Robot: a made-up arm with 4 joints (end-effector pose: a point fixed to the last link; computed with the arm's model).
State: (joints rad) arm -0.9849 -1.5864 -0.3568 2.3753
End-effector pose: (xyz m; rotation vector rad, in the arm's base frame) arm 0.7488 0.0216 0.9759 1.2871 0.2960 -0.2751
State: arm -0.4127 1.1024 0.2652 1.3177
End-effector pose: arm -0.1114 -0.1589 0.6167 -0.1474 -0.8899 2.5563
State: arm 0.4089 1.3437 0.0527 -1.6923
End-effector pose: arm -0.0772 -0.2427 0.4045 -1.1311 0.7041 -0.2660
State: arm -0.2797 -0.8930 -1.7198 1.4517
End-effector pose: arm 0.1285 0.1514 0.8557 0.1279 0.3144 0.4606
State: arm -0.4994 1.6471 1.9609 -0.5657
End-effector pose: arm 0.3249 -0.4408 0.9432 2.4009 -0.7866 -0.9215
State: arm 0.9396 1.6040 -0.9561 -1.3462
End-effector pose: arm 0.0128 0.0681 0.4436 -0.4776 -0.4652 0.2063
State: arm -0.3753 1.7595 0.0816 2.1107
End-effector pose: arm 0.0700 -0.1020 0.5101 0.3735 1.7296 -2.2514
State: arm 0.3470 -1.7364 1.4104 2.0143
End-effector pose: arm -0.1426 -0.4625 1.0387 -2.8870 0.8069 -0.5208
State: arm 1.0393 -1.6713 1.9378 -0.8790
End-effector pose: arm -0.2461 -0.4382 0.4741 1.1302 -0.0924 -2.2463
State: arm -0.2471 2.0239 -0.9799 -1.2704
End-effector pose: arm 0.2093 0.0745 0.6017 -0.3674 0.2124 0.4038
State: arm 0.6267 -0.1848 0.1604 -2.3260
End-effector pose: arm -0.5879 -0.2523 0.6083 -1.4257 2.1049 -0.1691
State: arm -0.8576 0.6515 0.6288 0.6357
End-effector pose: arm -0.0112 -0.3048 0.8506 0.4552 0.2048 2.7442
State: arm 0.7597 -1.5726 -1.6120 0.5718
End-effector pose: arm -0.3129 0.1658 0.6457 0.3755 0.7908 0.4284
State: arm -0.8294 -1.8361 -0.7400 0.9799
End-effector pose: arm 0.5797 0.1157 1.0331 1.6965 1.7727 0.1399
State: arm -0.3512 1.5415 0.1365 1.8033
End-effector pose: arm 0.0045 -0.1127 0.5262 -0.4340 -1.6508 2.6141
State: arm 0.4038 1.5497 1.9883 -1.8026
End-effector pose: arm -0.1968 -0.4248 0.8999 -2.4825 0.4306 -1.7818
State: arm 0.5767 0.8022 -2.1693 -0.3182
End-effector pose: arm -0.0976 0.1239 0.8132 0.5569 -0.6318 0.3321
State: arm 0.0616 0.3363 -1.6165 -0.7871
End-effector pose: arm -0.1023 0.1700 0.7786 0.4656 0.9205 0.4118
